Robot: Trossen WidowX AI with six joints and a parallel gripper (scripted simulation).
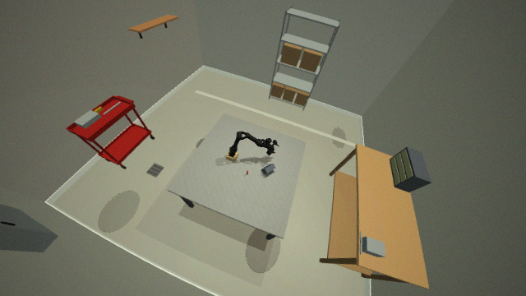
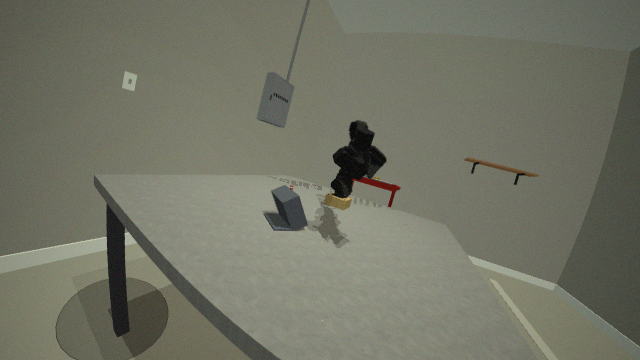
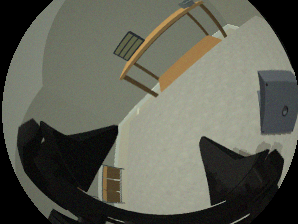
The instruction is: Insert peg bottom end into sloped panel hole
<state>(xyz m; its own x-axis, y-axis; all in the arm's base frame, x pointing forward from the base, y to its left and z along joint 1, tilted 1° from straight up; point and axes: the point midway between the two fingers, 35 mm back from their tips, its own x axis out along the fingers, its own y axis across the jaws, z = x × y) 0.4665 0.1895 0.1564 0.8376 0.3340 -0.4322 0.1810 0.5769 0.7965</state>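
The red round peg lies 230 mm behind my gripper tip, 350 mm to the right of it and 130 mm below it. Round my gripper tip: grey sloped panel (20 mm behind, 210 mm to the right, 130 mm below).
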